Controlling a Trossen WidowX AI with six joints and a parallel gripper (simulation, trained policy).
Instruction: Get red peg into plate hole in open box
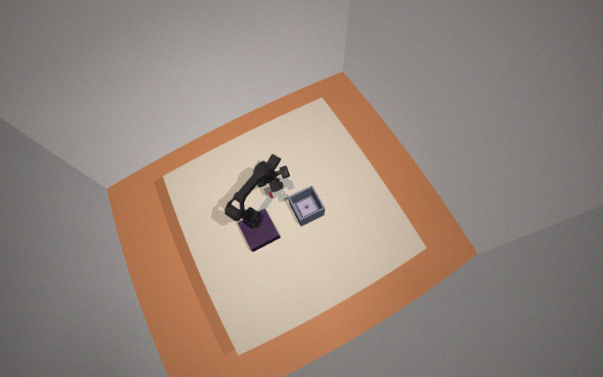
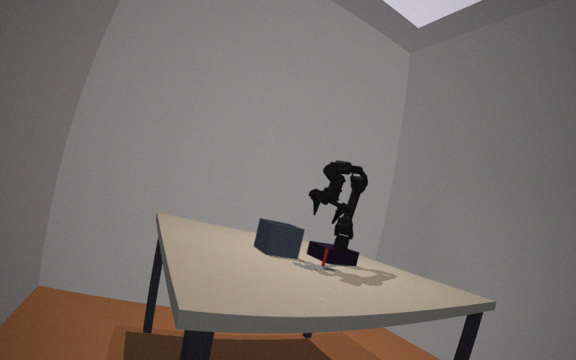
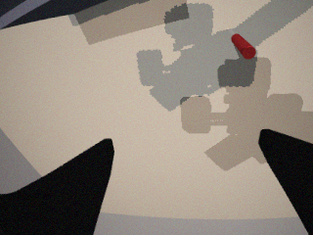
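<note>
Right now the red peg is 60 mm behind my gripper tip, 10 mm to the right of it and 160 mm below it. Also, from my gripper tip: pale plate: 100 mm ahead, 180 mm to the right, 160 mm below.
</note>
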